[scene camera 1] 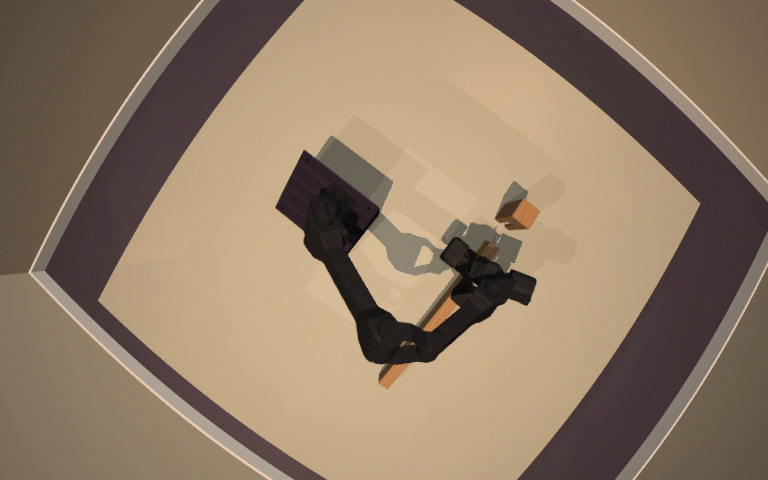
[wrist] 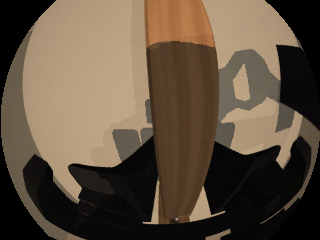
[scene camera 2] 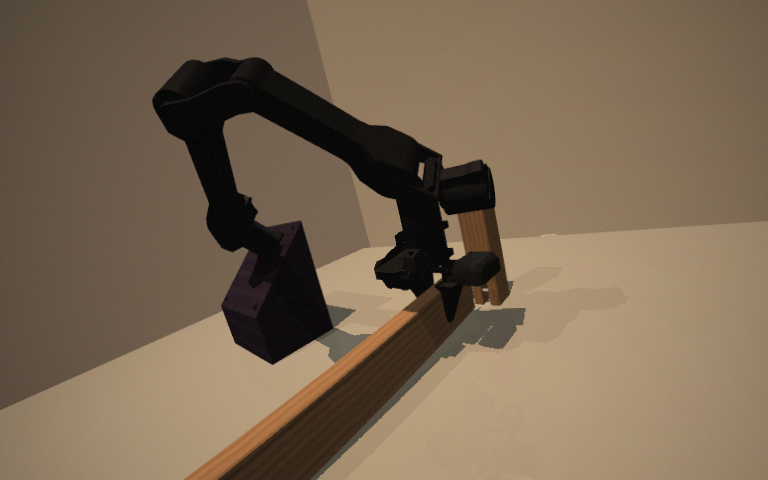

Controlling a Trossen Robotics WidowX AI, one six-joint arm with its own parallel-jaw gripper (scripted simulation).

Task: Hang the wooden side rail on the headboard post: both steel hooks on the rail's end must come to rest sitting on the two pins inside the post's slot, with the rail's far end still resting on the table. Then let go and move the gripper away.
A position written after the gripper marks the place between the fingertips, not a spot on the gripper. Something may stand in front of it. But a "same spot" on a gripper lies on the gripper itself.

gripper: scene camera 1; wrist; scene camera 2 442, 319
wooden side rail: scene camera 1 445, 305; wrist; scene camera 2
same spot on gripper: (scene camera 1: 461, 267) = (wrist: 282, 182)
same spot on wooden side rail: (wrist: 183, 78) = (scene camera 2: 416, 306)
